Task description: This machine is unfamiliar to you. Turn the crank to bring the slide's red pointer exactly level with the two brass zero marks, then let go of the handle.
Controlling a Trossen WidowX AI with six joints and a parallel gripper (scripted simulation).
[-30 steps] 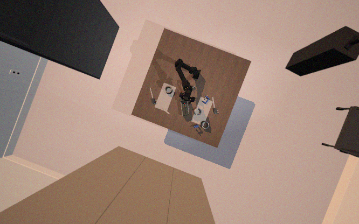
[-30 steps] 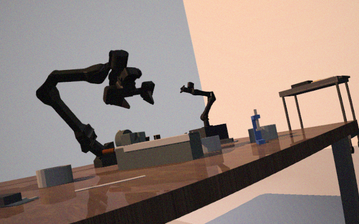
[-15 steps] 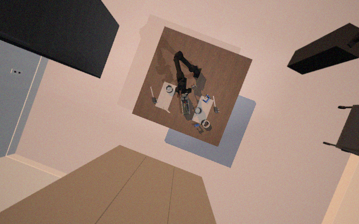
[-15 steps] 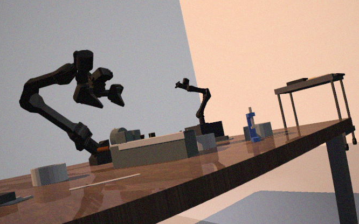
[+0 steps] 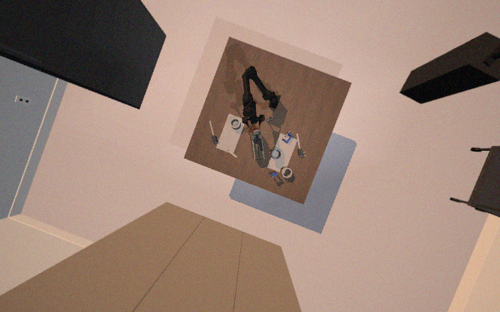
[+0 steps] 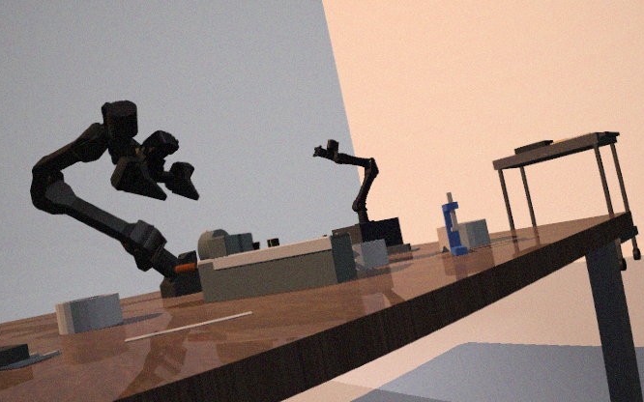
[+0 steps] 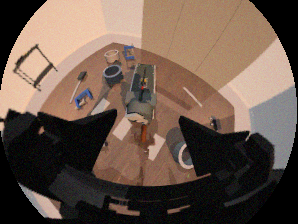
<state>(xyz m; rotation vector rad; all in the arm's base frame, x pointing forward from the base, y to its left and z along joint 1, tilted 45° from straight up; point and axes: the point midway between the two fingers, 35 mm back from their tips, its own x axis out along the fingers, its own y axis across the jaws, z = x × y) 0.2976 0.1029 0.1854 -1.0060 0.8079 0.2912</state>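
My gripper tip is 13 cm above the crank handle, 2 cm past it and 1 cm to the left of it. Round my gripper tip: red pointer 11 cm below, 9 cm to the left, 9 cm ahead; thin white rod 30 cm ahead, 20 cm below, 10 cm to the right.
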